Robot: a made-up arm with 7 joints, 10 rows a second.
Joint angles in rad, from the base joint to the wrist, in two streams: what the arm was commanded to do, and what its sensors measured. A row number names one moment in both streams.
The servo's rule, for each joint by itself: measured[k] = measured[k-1] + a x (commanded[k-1-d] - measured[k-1]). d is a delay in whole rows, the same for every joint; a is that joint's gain. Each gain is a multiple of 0.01, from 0.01 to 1. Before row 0 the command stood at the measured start. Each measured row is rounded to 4 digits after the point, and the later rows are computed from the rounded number. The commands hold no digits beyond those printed.
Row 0, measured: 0.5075 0.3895 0.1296 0.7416 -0.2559 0.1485 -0.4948
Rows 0 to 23, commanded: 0.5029 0.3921 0.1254 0.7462 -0.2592 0.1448 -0.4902; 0.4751 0.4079 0.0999 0.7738 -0.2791 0.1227 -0.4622; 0.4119 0.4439 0.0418 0.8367 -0.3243 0.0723 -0.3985; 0.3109 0.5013 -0.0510 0.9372 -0.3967 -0.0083 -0.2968; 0.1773 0.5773 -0.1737 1.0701 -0.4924 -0.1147 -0.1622; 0.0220 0.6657 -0.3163 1.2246 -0.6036 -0.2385 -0.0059; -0.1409 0.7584 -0.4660 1.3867 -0.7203 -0.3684 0.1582; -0.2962 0.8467 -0.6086 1.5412 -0.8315 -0.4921 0.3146; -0.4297 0.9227 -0.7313 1.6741 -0.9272 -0.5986 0.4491; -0.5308 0.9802 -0.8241 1.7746 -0.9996 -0.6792 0.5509; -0.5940 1.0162 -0.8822 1.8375 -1.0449 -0.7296 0.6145; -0.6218 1.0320 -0.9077 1.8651 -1.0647 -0.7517 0.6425; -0.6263 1.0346 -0.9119 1.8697 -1.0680 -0.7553 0.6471; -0.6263 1.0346 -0.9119 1.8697 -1.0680 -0.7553 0.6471; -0.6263 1.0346 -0.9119 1.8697 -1.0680 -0.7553 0.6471; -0.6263 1.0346 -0.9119 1.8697 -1.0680 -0.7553 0.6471; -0.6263 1.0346 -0.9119 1.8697 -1.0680 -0.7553 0.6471; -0.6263 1.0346 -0.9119 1.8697 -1.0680 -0.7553 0.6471; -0.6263 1.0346 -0.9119 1.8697 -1.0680 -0.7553 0.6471; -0.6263 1.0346 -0.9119 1.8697 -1.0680 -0.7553 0.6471; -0.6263 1.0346 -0.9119 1.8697 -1.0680 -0.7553 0.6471; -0.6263 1.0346 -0.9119 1.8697 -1.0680 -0.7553 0.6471; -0.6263 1.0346 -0.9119 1.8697 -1.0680 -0.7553 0.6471; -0.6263 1.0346 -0.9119 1.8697 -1.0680 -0.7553 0.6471
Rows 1 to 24, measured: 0.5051 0.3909 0.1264 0.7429 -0.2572 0.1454 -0.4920; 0.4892 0.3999 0.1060 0.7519 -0.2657 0.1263 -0.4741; 0.4482 0.4232 0.0566 0.7765 -0.2886 0.0809 -0.4287; 0.3754 0.4646 -0.0263 0.8231 -0.3308 0.0060 -0.3496; 0.2704 0.5243 -0.1398 0.8947 -0.3938 -0.0954 -0.2372; 0.1387 0.5992 -0.2757 0.9904 -0.4756 -0.2156 -0.0984; -0.0095 0.6836 -0.4222 1.1053 -0.5710 -0.3440 0.0556; -0.1615 0.7700 -0.5657 1.2317 -0.6726 -0.4684 0.2110; -0.3036 0.8509 -0.6932 1.3600 -0.7719 -0.5778 0.3539; -0.4240 0.9194 -0.7940 1.4802 -0.8607 -0.6630 0.4721; -0.5141 0.9707 -0.8619 1.5838 -0.9325 -0.7189 0.5575; -0.5712 1.0032 -0.8972 1.6654 -0.9841 -0.7465 0.6085; -0.6004 1.0198 -0.9085 1.7246 -1.0168 -0.7539 0.6317; -0.6141 1.0276 -0.9111 1.7667 -1.0368 -0.7551 0.6409; -0.6206 1.0313 -0.9117 1.7966 -1.0490 -0.7553 0.6446; -0.6236 1.0330 -0.9119 1.8178 -1.0564 -0.7553 0.6461; -0.6250 1.0338 -0.9119 1.8329 -1.0609 -0.7553 0.6467; -0.6257 1.0342 -0.9119 1.8436 -1.0637 -0.7553 0.6469; -0.6260 1.0344 -0.9119 1.8512 -1.0654 -0.7553 0.6470; -0.6262 1.0345 -0.9119 1.8566 -1.0664 -0.7553 0.6471; -0.6263 1.0346 -0.9119 1.8604 -1.0670 -0.7553 0.6471; -0.6263 1.0346 -0.9119 1.8631 -1.0674 -0.7553 0.6471; -0.6263 1.0346 -0.9119 1.8650 -1.0676 -0.7553 0.6471; -0.6263 1.0346 -0.9119 1.8664 -1.0678 -0.7553 0.6471
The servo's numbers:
d 0
a 0.53 0.53 0.77 0.29 0.39 0.84 0.60

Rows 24 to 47, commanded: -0.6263 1.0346 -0.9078 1.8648 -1.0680 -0.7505 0.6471; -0.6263 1.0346 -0.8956 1.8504 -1.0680 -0.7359 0.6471; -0.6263 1.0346 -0.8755 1.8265 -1.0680 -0.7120 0.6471; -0.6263 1.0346 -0.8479 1.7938 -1.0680 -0.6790 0.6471; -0.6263 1.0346 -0.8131 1.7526 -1.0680 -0.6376 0.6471; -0.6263 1.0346 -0.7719 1.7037 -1.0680 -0.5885 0.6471; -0.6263 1.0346 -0.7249 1.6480 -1.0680 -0.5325 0.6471; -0.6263 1.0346 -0.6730 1.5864 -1.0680 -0.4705 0.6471; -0.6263 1.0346 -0.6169 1.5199 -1.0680 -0.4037 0.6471; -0.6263 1.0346 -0.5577 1.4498 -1.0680 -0.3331 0.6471; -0.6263 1.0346 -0.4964 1.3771 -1.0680 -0.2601 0.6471; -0.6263 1.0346 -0.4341 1.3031 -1.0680 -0.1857 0.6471; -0.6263 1.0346 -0.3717 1.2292 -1.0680 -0.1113 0.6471; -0.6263 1.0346 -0.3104 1.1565 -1.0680 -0.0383 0.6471; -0.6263 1.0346 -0.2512 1.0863 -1.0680 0.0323 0.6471; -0.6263 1.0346 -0.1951 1.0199 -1.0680 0.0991 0.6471; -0.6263 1.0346 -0.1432 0.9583 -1.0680 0.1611 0.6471; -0.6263 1.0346 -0.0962 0.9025 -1.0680 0.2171 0.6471; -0.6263 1.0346 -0.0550 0.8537 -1.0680 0.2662 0.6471; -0.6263 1.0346 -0.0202 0.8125 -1.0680 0.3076 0.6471; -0.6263 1.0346 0.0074 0.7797 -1.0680 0.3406 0.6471; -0.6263 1.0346 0.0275 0.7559 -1.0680 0.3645 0.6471; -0.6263 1.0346 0.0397 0.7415 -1.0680 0.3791 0.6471; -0.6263 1.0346 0.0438 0.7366 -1.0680 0.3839 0.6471
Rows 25 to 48, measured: -0.6263 1.0346 -0.9087 1.8659 -1.0679 -0.7513 0.6471; -0.6263 1.0346 -0.8986 1.8614 -1.0679 -0.7384 0.6471; -0.6263 1.0346 -0.8808 1.8513 -1.0679 -0.7162 0.6471; -0.6263 1.0346 -0.8555 1.8346 -1.0679 -0.6850 0.6471; -0.6263 1.0346 -0.8229 1.8108 -1.0679 -0.6452 0.6471; -0.6263 1.0346 -0.7836 1.7797 -1.0679 -0.5976 0.6471; -0.6263 1.0346 -0.7384 1.7415 -1.0679 -0.5429 0.6471; -0.6263 1.0346 -0.6880 1.6965 -1.0679 -0.4821 0.6471; -0.6263 1.0346 -0.6333 1.6453 -1.0679 -0.4162 0.6471; -0.6263 1.0346 -0.5751 1.5886 -1.0679 -0.3464 0.6471; -0.6263 1.0346 -0.5145 1.5273 -1.0679 -0.2739 0.6471; -0.6263 1.0346 -0.4526 1.4623 -1.0679 -0.1998 0.6471; -0.6263 1.0346 -0.3903 1.3947 -1.0679 -0.1255 0.6471; -0.6263 1.0346 -0.3288 1.3256 -1.0679 -0.0523 0.6471; -0.6263 1.0346 -0.2690 1.2562 -1.0679 0.0188 0.6471; -0.6263 1.0346 -0.2121 1.1877 -1.0679 0.0863 0.6471; -0.6263 1.0346 -0.1590 1.1212 -1.0679 0.1491 0.6471; -0.6263 1.0346 -0.1106 1.0578 -1.0679 0.2062 0.6471; -0.6263 1.0346 -0.0678 0.9986 -1.0679 0.2566 0.6471; -0.6263 1.0346 -0.0311 0.9446 -1.0679 0.2994 0.6471; -0.6263 1.0346 -0.0015 0.8968 -1.0679 0.3340 0.6471; -0.6263 1.0346 0.0208 0.8559 -1.0679 0.3596 0.6471; -0.6263 1.0346 0.0354 0.8227 -1.0679 0.3760 0.6471; -0.6263 1.0346 0.0419 0.7977 -1.0679 0.3826 0.6471
